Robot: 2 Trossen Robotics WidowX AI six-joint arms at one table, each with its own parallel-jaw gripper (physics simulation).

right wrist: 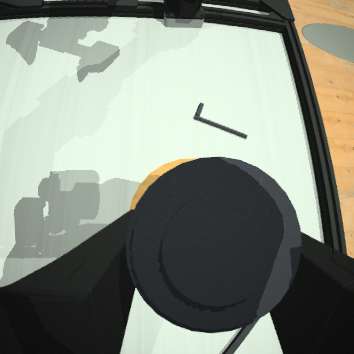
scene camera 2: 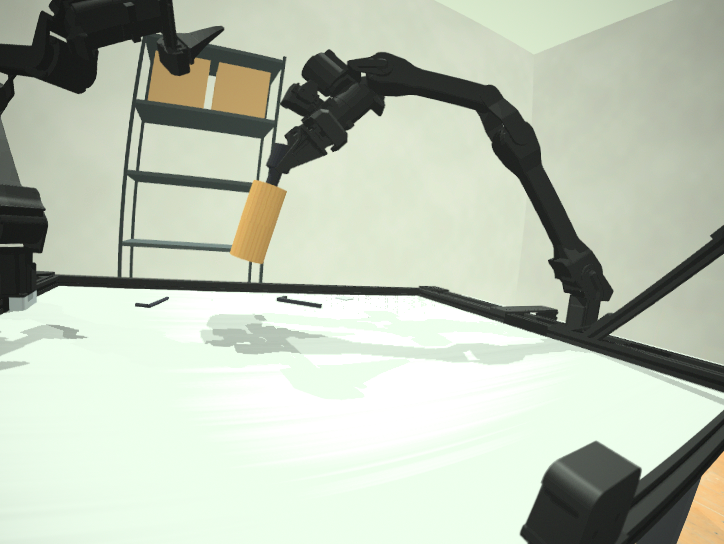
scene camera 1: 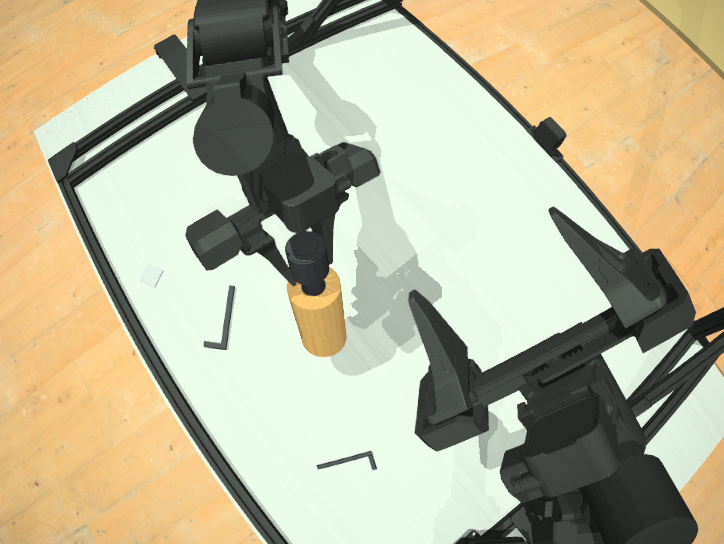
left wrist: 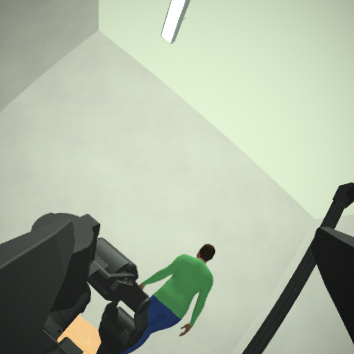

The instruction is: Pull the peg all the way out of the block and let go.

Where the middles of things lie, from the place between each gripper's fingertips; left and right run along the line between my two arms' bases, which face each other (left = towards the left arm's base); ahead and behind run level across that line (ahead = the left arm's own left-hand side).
Right now my right hand is 80 mm above the wooden cylindrical block (scene camera 1: 320, 319) and 20 mm to the right of it. Round my right hand: dark peg (scene camera 1: 306, 252) (20 mm below).
My left gripper is now 260 mm above the dark peg, 110 mm to the left of it and 70 mm short of it. From my left hand the other things lie so: wooden cylindrical block 330 mm below, 80 mm to the right, 70 mm ahead.
